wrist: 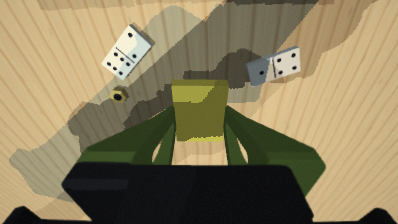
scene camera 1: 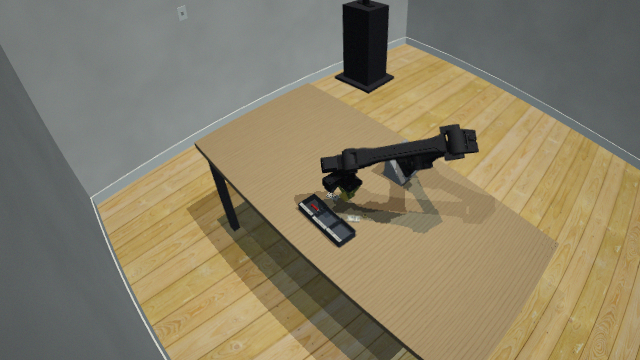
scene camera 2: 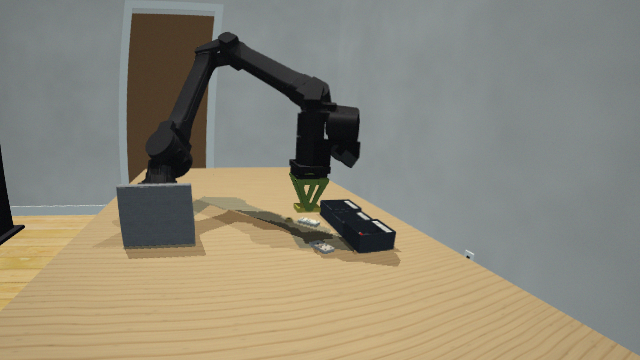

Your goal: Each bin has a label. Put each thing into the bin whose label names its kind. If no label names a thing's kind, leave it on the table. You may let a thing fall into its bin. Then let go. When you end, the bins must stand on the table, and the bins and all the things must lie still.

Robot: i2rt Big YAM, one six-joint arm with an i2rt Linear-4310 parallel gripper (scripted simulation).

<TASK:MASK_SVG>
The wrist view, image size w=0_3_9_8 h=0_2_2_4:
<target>my gripper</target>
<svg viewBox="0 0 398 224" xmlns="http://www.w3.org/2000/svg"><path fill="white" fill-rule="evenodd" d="M2 223L397 224L387 210L382 208L374 208L358 221L313 222L314 214L305 197L326 170L326 164L317 151L309 145L245 117L228 105L225 107L223 124L228 165L172 165L176 137L175 108L171 105L158 115L86 147L62 181L61 186L83 212L91 220L102 221L41 219L26 206L20 206L15 208ZM161 142L159 151L152 163L153 153ZM238 140L247 153L248 162L246 162L241 152Z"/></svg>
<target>yellow block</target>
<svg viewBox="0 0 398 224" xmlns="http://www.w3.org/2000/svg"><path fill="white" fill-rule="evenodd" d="M173 79L171 87L173 107L175 108L177 141L222 142L225 107L227 107L229 91L228 81Z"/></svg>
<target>domino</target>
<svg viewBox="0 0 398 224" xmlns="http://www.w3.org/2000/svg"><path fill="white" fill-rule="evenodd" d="M132 24L127 26L101 63L121 80L124 80L153 45Z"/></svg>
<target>domino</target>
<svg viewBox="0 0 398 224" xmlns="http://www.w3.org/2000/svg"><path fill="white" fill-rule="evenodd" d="M299 47L293 46L246 63L251 86L254 87L301 71Z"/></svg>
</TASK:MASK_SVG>
